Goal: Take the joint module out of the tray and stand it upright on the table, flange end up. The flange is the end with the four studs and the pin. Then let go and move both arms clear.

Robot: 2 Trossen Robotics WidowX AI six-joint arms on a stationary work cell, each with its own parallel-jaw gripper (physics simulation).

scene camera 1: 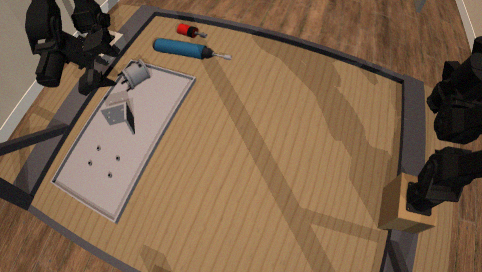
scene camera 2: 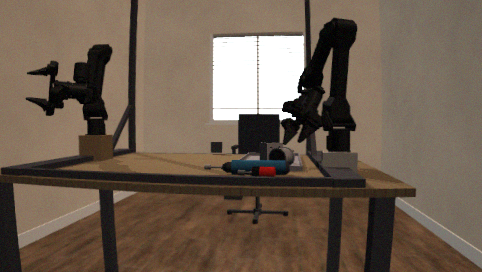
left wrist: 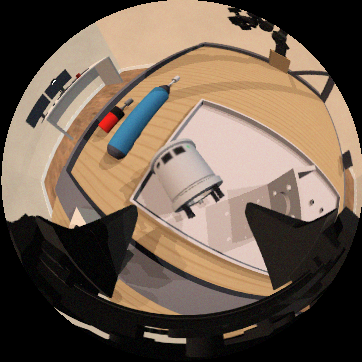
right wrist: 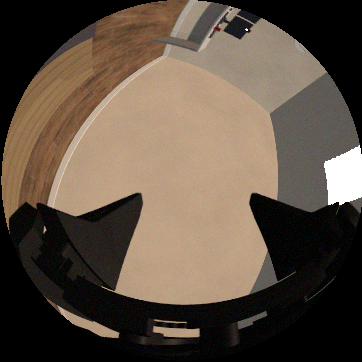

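Observation:
The grey, drum-shaped joint module [scene camera 1: 136, 74] [left wrist: 185, 167] lies on its side in the tray [scene camera 1: 150, 107] [left wrist: 235, 135], near one corner. In scene camera 1 its flange end, with dark studs, faces lower left; in the left wrist view it points down and slightly right. In scene camera 2 the module [scene camera 2: 287, 154] shows a dark round opening. My left gripper [scene camera 2: 296, 140] [left wrist: 192, 210] is open and empty, above and beside the module, with a gap between them. My right gripper [scene camera 2: 28, 86] [right wrist: 198, 198] is open and empty, raised off the table's side, facing a wall.
An angled bracket [scene camera 1: 116, 114] [left wrist: 292, 185] stands in the tray beside the module; several small nuts lie farther along. A blue driver tool [scene camera 1: 179, 48] [scene camera 2: 257, 165] [left wrist: 140, 120] and a shorter red one [scene camera 1: 186, 30] [scene camera 2: 267, 171] [left wrist: 108, 121] lie outside the tray, near the module's corner.

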